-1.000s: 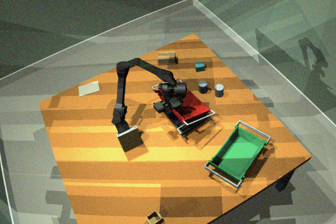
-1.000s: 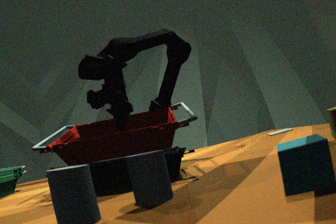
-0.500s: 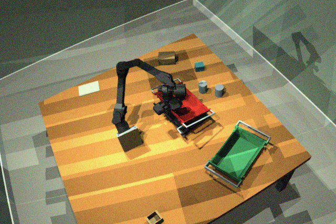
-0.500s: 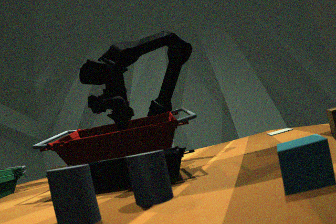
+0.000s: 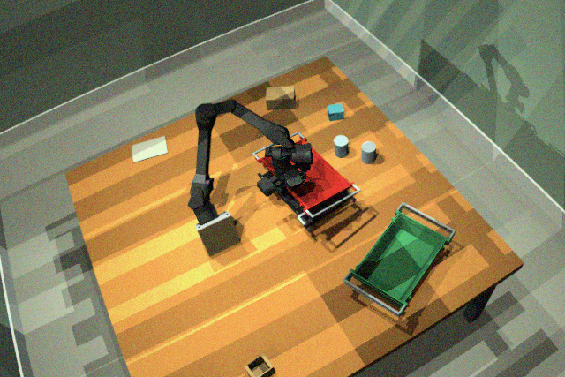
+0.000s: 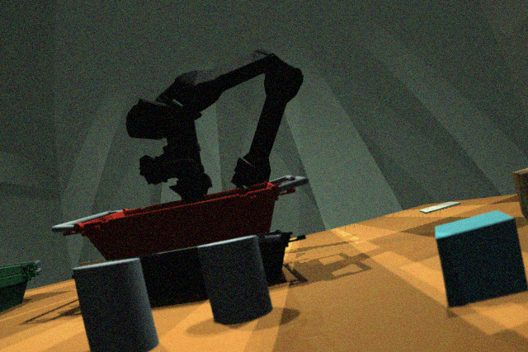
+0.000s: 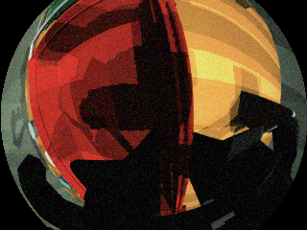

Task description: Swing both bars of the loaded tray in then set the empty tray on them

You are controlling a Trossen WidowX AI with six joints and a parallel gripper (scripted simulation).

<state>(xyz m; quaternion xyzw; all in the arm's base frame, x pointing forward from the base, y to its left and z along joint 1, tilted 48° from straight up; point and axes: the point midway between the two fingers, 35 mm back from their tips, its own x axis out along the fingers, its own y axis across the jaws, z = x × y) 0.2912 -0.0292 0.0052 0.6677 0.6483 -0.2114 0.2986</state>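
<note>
Right now the red tray is 8 cm ahead of my gripper tip, 2 cm above it and 1 cm to the left of it. Round my gripper tip: white sheet (58 cm to the left, 36 cm behind, 10 cm below); small crate (49 cm to the right, 38 cm behind, 9 cm below); teal cube (39 cm ahead, 29 cm to the left, 8 cm below).
</note>
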